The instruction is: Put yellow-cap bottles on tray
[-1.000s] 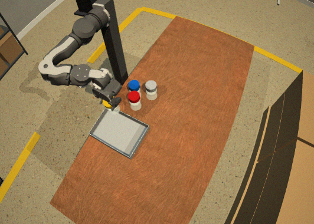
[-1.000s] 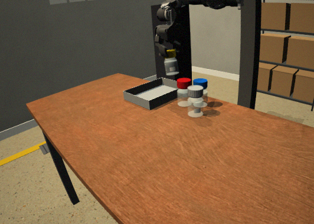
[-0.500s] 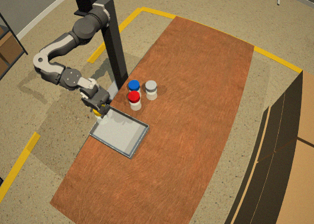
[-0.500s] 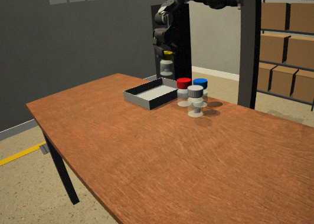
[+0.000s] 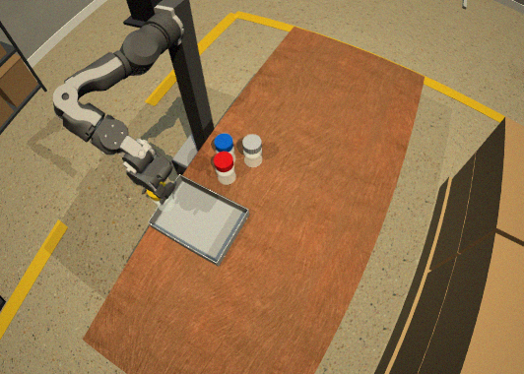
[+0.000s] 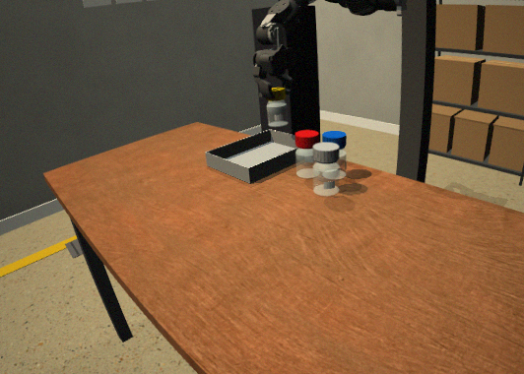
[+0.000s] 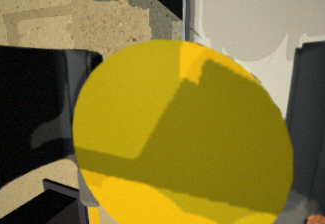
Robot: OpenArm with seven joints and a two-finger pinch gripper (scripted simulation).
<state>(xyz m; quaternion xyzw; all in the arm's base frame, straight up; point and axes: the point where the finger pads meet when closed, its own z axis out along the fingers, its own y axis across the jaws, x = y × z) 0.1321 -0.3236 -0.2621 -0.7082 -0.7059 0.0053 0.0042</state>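
The grey tray is 80 mm ahead of my hand, 20 mm to the left of it and 150 mm below it. The rest, counted from my hand: blue-capped bottle 50 mm ahead, 240 mm to the left, 120 mm below; then yellow-capped bottle 50 mm below; then red-capped bottle 90 mm ahead, 180 mm to the left, 120 mm below.
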